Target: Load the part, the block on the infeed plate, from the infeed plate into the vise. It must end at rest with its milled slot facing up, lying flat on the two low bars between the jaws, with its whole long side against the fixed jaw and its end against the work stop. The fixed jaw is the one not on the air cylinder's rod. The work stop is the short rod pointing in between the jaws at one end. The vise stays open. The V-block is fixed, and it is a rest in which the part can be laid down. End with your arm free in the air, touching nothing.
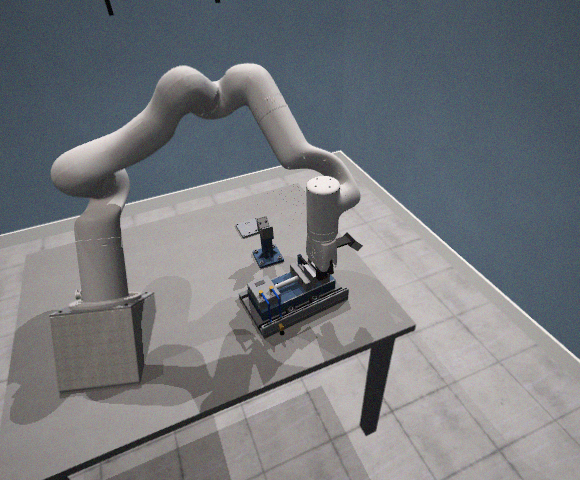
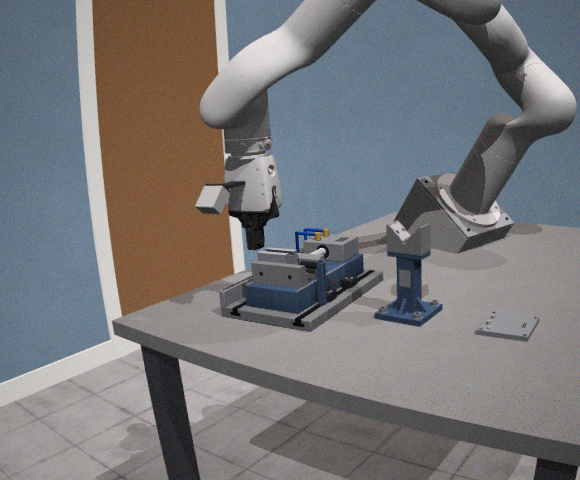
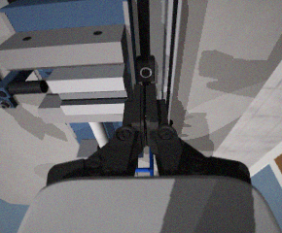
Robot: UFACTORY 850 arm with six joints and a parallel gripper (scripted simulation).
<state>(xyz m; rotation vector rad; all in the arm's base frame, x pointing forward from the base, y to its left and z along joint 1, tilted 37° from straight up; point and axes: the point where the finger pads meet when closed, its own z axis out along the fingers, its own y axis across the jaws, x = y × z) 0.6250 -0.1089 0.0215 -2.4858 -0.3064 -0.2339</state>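
Now: the part 1 cm behind my hand, 4 cm to the left of it and 3 cm below it. From my hand the other things lie so: fixed jaw 1 cm ahead, 7 cm to the left, 5 cm below; then moving jaw 5 cm behind, 5 cm to the left, 5 cm below; then work stop 3 cm behind, 11 cm to the left, 4 cm below.
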